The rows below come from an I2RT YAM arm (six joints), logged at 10 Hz.
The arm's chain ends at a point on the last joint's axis. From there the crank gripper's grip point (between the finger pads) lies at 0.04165 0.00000 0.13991 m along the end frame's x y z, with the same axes.
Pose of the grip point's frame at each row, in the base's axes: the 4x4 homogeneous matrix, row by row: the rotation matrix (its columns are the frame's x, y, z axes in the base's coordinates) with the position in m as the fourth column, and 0 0 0 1 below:
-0.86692 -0.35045 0.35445 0.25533; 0.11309 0.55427 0.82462 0.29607; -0.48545 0.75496 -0.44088 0.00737; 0 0 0 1
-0.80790 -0.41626 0.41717 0.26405; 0.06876 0.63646 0.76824 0.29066; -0.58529 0.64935 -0.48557 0.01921; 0 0 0 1
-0.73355 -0.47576 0.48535 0.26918; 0.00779 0.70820 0.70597 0.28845; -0.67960 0.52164 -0.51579 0.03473; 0 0 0 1
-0.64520 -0.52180 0.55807 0.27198; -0.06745 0.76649 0.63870 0.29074; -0.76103 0.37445 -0.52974 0.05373; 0 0 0 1
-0.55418 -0.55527 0.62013 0.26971; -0.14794 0.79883 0.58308 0.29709; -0.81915 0.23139 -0.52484 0.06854; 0 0 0 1
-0.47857 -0.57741 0.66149 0.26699; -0.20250 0.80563 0.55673 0.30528; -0.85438 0.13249 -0.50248 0.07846; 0 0 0 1
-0.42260 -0.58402 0.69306 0.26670; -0.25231 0.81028 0.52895 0.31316; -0.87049 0.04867 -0.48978 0.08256; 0 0 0 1
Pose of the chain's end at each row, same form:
-0.86692 -0.35045 0.35445 0.24185; 0.11309 0.55427 0.82462 0.17599; -0.48545 0.75496 -0.44088 0.08927; 0 0 0 1
-0.80790 -0.41626 0.41717 0.23933; 0.06876 0.63646 0.76824 0.18031; -0.58529 0.64935 -0.48557 0.11152; 0 0 0 1
-0.73355 -0.47576 0.48535 0.23183; 0.00779 0.70820 0.70597 0.18935; -0.67960 0.52164 -0.51579 0.13520; 0 0 0 1
-0.64520 -0.52180 0.55807 0.22077; -0.06745 0.76649 0.63870 0.20419; -0.76103 0.37445 -0.52974 0.15954; 0 0 0 1
-0.55418 -0.55527 0.62013 0.20603; -0.14794 0.79883 0.58308 0.22167; -0.81915 0.23139 -0.52484 0.17609; 0 0 0 1
-0.47857 -0.57741 0.66149 0.19437; -0.20250 0.80563 0.55673 0.23582; -0.85438 0.13249 -0.50248 0.18435; 0 0 0 1
-0.42260 -0.58402 0.69306 0.18734; -0.25231 0.81028 0.52895 0.24966; -0.87049 0.04867 -0.48978 0.18734; 0 0 0 1

